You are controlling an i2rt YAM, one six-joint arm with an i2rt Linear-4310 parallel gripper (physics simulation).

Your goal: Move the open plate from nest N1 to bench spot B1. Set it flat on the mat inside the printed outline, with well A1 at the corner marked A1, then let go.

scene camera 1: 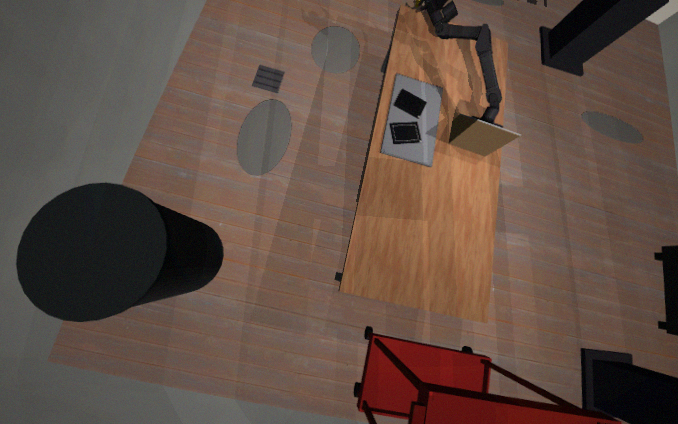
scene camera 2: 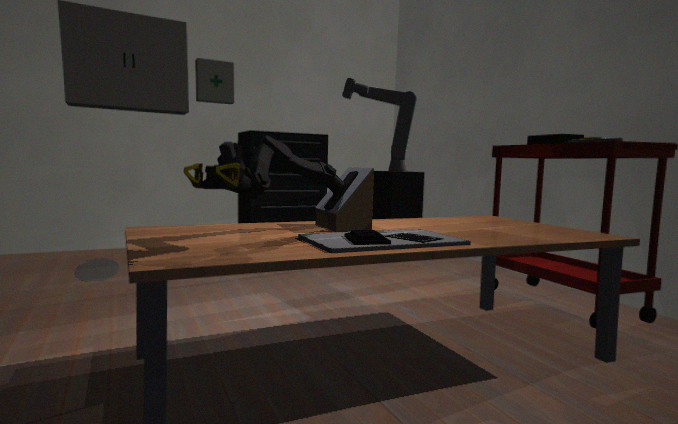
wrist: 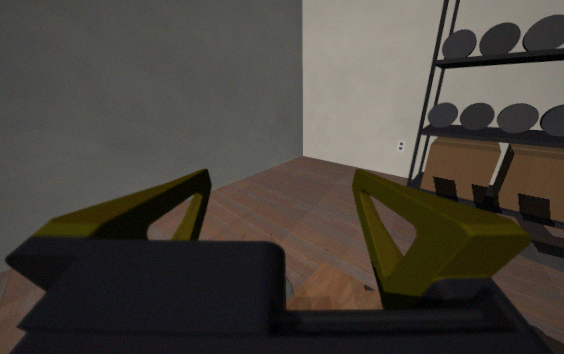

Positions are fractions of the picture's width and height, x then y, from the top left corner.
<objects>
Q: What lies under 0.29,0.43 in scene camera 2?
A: My gripper.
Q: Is my gripper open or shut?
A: Open.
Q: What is my gripper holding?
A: Nothing.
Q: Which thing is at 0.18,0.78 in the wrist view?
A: My gripper.
</objects>
